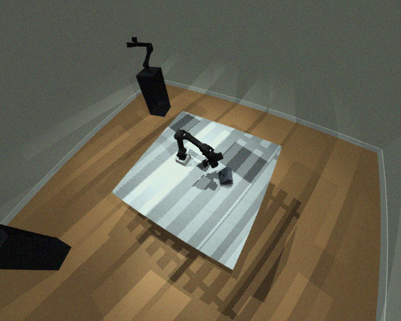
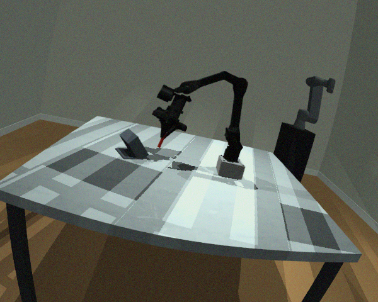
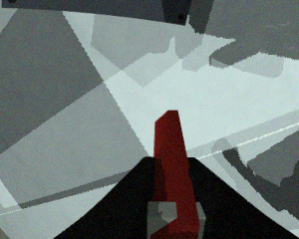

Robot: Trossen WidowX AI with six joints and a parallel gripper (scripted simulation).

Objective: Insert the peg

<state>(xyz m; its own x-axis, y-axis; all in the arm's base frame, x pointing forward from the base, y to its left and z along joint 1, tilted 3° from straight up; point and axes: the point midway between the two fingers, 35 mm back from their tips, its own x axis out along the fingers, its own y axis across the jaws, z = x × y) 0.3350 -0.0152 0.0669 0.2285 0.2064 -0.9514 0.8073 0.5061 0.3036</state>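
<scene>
My gripper tip is 120 mm short of the grey sloped panel, 70 mm to the left of it and 70 mm above it. The rest, counted from my gripper tip: red square-sided peg (10 mm above).
</scene>
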